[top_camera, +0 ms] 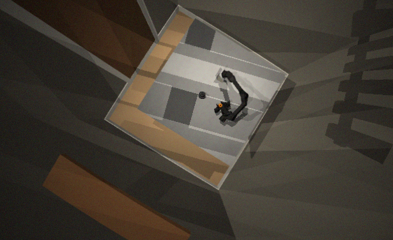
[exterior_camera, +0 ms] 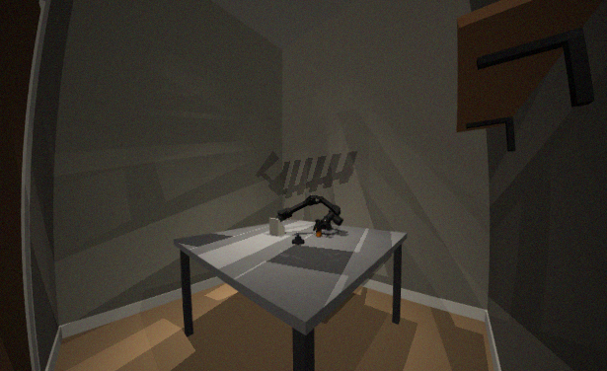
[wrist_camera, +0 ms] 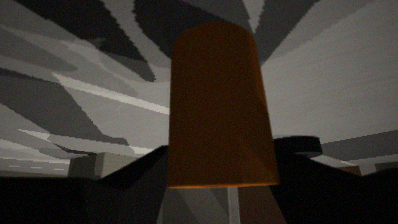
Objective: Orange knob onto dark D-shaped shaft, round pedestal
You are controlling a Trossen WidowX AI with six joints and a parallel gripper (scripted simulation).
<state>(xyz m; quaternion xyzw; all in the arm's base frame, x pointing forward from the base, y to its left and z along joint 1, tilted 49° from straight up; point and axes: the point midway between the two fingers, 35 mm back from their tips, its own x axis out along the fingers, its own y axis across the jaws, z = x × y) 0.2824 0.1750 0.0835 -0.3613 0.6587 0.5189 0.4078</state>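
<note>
Right now my gripper tip is 3 cm to the right of the orange knob, 1 cm short of it and 1 cm above it. Round my gripper tip: dark round pedestal 21 cm to the right, 4 cm ahead, 1 cm below.
</note>
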